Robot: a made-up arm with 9 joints. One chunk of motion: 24 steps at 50 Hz.
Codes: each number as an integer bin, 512 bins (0 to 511) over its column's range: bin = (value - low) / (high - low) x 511, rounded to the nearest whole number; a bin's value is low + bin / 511 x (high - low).
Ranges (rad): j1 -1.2..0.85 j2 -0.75..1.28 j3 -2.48..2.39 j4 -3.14..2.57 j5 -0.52..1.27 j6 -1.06..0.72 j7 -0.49..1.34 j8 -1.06..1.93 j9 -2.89..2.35
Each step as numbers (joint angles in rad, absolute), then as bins.
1 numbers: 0.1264 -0.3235 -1.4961 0.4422 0.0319 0.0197 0.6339 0.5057 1.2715
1 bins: 331 107 103 321 158 310 314 268 406
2 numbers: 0.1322 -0.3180 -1.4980 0.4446 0.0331 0.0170 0.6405 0.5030 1.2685
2 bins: 332 109 103 321 158 309 316 267 406
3 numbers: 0.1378 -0.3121 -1.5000 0.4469 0.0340 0.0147 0.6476 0.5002 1.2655
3 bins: 333 110 103 321 158 309 318 267 405
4 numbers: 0.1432 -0.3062 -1.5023 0.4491 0.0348 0.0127 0.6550 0.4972 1.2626
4 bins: 335 112 103 321 158 308 320 266 405
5 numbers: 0.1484 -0.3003 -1.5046 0.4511 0.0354 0.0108 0.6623 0.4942 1.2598
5 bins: 336 113 102 321 159 307 322 266 405
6 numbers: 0.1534 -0.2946 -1.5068 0.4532 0.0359 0.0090 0.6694 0.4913 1.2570
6 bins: 337 115 102 322 159 307 324 265 404
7 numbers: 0.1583 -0.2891 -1.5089 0.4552 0.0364 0.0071 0.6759 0.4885 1.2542
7 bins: 339 116 102 322 159 306 326 265 404
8 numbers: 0.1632 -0.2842 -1.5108 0.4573 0.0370 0.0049 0.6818 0.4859 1.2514
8 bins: 340 117 102 322 159 306 327 264 404
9 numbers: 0.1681 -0.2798 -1.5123 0.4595 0.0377 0.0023 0.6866 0.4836 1.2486
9 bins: 341 118 102 322 159 305 329 264 404
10 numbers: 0.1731 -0.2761 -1.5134 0.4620 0.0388 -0.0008 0.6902 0.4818 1.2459
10 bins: 342 119 101 322 160 304 330 263 403
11 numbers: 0.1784 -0.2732 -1.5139 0.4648 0.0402 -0.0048 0.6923 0.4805 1.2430
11 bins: 344 120 101 323 160 303 330 263 403
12 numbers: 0.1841 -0.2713 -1.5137 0.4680 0.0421 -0.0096 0.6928 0.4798 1.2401
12 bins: 345 121 101 323 160 302 330 263 403
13 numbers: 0.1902 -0.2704 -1.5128 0.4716 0.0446 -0.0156 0.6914 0.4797 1.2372
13 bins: 347 121 101 323 161 300 330 263 402
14 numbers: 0.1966 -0.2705 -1.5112 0.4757 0.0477 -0.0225 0.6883 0.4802 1.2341
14 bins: 348 121 102 324 162 298 329 263 402
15 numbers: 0.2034 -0.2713 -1.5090 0.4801 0.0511 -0.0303 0.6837 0.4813 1.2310
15 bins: 350 121 102 324 163 296 328 263 402
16 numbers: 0.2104 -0.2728 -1.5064 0.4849 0.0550 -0.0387 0.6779 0.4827 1.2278
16 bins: 352 120 102 324 164 293 326 264 402
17 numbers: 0.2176 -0.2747 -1.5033 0.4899 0.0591 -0.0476 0.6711 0.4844 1.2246
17 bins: 353 120 102 325 165 291 324 264 401
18 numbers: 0.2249 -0.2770 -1.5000 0.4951 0.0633 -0.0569 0.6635 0.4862 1.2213
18 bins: 355 119 103 325 167 288 322 264 401
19 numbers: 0.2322 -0.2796 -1.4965 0.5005 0.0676 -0.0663 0.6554 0.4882 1.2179
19 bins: 357 118 103 326 168 285 320 265 401
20 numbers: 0.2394 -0.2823 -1.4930 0.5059 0.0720 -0.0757 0.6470 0.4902 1.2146
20 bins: 359 118 104 326 169 283 317 265 400
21 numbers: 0.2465 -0.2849 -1.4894 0.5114 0.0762 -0.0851 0.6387 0.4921 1.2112
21 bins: 361 117 104 327 170 280 315 265 400
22 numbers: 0.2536 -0.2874 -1.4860 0.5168 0.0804 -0.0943 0.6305 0.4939 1.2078
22 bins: 362 116 104 327 171 277 313 266 400
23 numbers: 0.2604 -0.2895 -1.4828 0.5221 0.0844 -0.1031 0.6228 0.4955 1.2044
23 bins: 364 116 105 328 173 275 311 266 399
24 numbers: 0.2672 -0.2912 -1.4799 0.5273 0.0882 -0.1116 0.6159 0.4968 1.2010
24 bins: 366 115 105 328 174 272 309 266 399
